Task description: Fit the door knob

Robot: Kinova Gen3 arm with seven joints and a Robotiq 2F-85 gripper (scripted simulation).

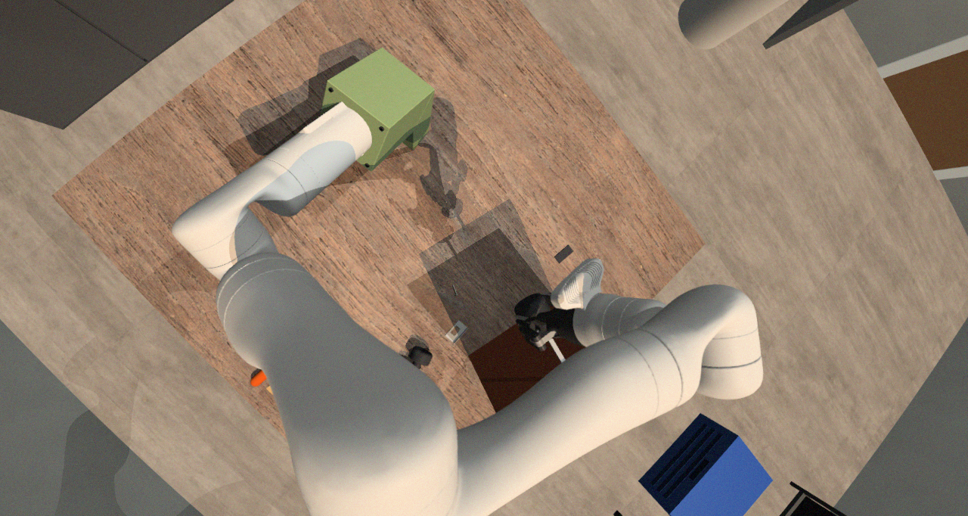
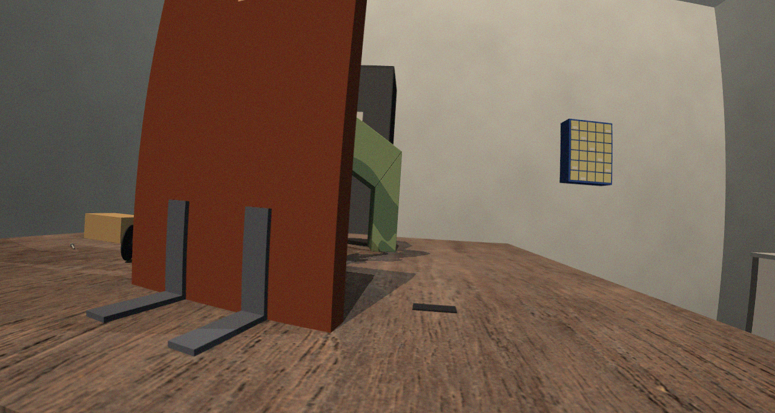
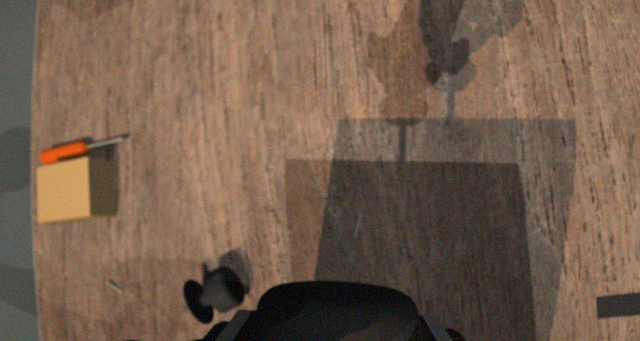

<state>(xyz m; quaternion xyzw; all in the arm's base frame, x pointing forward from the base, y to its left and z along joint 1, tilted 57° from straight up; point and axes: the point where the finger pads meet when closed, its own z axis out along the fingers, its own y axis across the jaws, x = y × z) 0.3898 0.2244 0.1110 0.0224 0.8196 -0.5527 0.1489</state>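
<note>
My hand is 160 mm short of the latch socket, 30 mm to the left of it and 10 mm above it. Round my hand: tan box: 130 mm behind, 530 mm to the right, 390 mm below; then dark flat strip: 90 mm ahead, 230 mm to the left, 420 mm below.
</note>
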